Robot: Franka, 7 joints.
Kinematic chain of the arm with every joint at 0, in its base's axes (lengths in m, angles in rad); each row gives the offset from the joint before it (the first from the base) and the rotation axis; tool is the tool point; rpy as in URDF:
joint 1: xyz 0 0 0.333 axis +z
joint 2: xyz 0 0 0 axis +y
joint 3: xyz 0 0 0.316 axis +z
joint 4: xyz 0.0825 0 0 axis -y
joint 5: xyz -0.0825 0 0.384 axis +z
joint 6: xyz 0 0 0 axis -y
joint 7: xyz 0.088 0 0 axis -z
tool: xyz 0 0 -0.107 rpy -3.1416 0 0
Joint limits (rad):
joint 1: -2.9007..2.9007
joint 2: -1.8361..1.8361
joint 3: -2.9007..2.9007
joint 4: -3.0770..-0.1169
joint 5: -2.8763..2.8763
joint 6: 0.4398..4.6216
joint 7: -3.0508..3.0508
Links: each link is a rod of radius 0.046 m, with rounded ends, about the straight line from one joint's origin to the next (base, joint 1, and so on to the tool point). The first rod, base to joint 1, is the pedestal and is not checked.
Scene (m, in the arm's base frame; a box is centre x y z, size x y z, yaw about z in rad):
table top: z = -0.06
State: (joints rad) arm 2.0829 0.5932 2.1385 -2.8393 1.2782 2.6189 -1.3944
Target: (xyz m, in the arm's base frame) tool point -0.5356 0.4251 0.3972
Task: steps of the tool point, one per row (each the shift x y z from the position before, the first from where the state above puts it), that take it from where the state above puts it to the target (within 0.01 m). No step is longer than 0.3 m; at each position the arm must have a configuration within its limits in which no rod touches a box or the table.
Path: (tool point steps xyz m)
1: -0.2002 0.0397 0.0728
2: -0.1733 0.1675 0.0464
3: -0.0772 0.2596 0.0101
4: 0.0571 0.2846 -0.0236

